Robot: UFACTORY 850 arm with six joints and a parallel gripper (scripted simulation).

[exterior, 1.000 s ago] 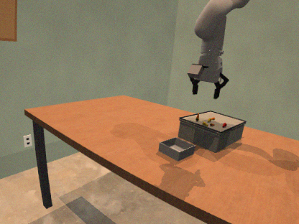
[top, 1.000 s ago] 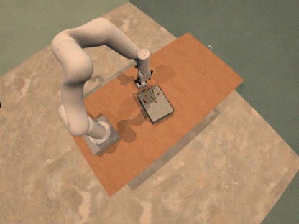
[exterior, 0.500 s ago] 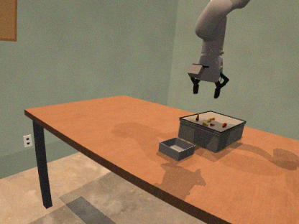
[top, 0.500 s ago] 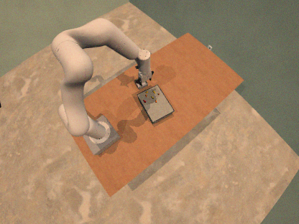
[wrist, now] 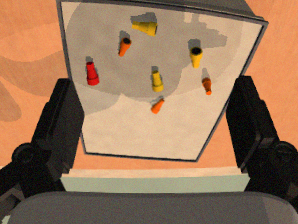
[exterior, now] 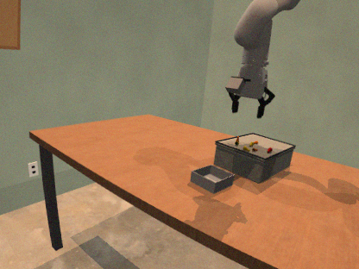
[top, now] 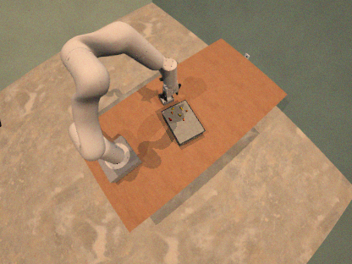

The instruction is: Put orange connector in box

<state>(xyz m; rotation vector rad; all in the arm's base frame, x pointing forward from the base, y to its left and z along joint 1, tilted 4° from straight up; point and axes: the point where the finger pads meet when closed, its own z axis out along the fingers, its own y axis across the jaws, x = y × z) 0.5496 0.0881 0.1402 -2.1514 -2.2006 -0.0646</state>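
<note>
Right now my hand is 160 mm to the left of the grey tool case and 170 mm above it. The rest, counted from my hand: red connector (80 mm behind, 90 mm to the right, 140 mm below).
</note>
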